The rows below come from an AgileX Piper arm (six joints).
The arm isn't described. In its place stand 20 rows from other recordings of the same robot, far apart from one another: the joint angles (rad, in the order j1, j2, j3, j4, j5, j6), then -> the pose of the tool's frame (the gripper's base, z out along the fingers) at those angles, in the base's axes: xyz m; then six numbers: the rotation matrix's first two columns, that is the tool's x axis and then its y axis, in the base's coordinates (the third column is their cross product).
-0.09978 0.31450 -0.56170 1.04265 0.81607 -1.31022 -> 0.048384, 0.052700, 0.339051, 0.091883, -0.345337, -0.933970, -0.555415, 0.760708, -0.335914
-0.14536 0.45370 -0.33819 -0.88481 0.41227 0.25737 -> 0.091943, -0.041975, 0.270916, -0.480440, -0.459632, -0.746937, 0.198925, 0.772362, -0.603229
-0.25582 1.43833 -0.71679 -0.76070 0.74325 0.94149 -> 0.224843, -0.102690, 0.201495, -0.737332, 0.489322, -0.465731, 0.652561, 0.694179, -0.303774
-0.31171 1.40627 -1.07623 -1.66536 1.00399 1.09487 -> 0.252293, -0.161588, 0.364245, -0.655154, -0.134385, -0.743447, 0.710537, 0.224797, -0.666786
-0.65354 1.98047 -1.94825 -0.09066 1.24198 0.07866 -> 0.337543, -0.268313, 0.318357, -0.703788, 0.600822, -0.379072, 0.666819, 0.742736, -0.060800
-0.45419 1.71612 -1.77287 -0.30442 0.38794 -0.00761 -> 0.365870, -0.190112, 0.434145, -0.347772, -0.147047, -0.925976, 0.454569, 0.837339, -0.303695
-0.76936 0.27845 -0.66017 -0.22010 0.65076 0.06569 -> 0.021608, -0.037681, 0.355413, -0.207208, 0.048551, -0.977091, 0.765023, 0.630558, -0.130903
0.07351 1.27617 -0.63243 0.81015 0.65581 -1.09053 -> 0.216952, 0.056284, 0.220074, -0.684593, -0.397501, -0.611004, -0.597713, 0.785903, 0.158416
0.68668 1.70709 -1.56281 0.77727 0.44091 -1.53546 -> 0.298887, 0.280237, 0.372848, 0.393861, -0.569313, -0.721635, -0.774445, 0.217330, -0.594140
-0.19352 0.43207 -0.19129 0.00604 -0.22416 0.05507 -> 0.099735, -0.019670, 0.266108, 0.080872, 0.046231, -0.995652, 0.189053, 0.980079, 0.060864
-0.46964 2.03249 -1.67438 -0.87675 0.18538 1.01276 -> 0.432156, -0.233783, 0.278440, -0.254383, 0.288977, -0.922920, 0.607812, 0.790057, 0.079846
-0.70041 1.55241 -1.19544 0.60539 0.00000 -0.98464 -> 0.281874, -0.237617, 0.336175, -0.427907, -0.123499, -0.895346, 0.523294, 0.773843, -0.356834
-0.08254 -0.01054 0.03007 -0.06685 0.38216 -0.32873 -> 0.052063, -0.006582, 0.169455, -0.324747, -0.355218, -0.876561, -0.019101, 0.929067, -0.369419
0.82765 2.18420 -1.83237 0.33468 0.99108 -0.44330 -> 0.300417, 0.363899, 0.204881, -0.422564, -0.818403, -0.389430, -0.906200, 0.388883, 0.166048
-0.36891 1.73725 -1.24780 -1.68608 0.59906 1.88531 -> 0.350680, -0.190224, 0.293174, -0.153878, 0.214310, -0.964569, 0.833586, 0.552294, -0.010272
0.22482 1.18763 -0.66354 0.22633 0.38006 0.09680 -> 0.221925, 0.058522, 0.247618, -0.755951, 0.136509, -0.640237, -0.051866, 0.962452, 0.266451
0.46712 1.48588 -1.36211 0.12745 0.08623 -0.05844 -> 0.317617, 0.161305, 0.409379, -0.139997, 0.006093, -0.990133, -0.451463, 0.889594, 0.069308
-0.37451 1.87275 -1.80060 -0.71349 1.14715 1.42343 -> 0.361340, -0.200364, 0.344747, 0.144286, 0.704426, -0.694957, 0.974126, 0.022346, 0.224897
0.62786 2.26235 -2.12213 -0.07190 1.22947 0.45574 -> 0.397976, 0.281256, 0.237537, -0.943201, -0.168856, -0.286110, -0.193610, 0.979221, 0.060347
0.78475 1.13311 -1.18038 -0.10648 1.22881 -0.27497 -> 0.149714, 0.136643, 0.370168, -0.393029, -0.822562, -0.410999, -0.830477, 0.509423, -0.225380
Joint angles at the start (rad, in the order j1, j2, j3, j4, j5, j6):
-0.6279, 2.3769, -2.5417, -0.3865, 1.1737, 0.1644
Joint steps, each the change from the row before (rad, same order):
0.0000, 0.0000, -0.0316, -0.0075, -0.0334, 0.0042
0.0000, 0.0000, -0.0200, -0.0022, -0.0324, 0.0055
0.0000, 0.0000, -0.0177, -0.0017, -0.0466, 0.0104
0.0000, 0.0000, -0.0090, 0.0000, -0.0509, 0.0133
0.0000, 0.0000, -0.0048, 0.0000, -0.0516, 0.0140
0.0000, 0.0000, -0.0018, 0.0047, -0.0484, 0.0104
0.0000, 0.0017, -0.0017, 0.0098, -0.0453, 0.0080
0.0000, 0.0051, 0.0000, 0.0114, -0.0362, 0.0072
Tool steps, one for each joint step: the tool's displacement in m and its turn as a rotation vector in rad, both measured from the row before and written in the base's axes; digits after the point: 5 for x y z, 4 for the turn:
0.00123, -0.00103, 0.01127, -0.0441, -0.0470, 0.0073
0.00143, -0.00064, 0.00783, -0.0321, -0.0407, 0.0076
0.00222, -0.00082, 0.00816, -0.0377, -0.0520, 0.0101
0.00268, -0.00082, 0.00602, -0.0326, -0.0509, 0.0109
0.00274, -0.00075, 0.00498, -0.0299, -0.0486, 0.0113
0.00279, -0.00039, 0.00387, -0.0238, -0.0441, 0.0139
0.00305, -0.00021, 0.00269, -0.0177, -0.0418, 0.0157
0.00327, -0.00049, -0.00029, -0.0078, -0.0321, 0.0132

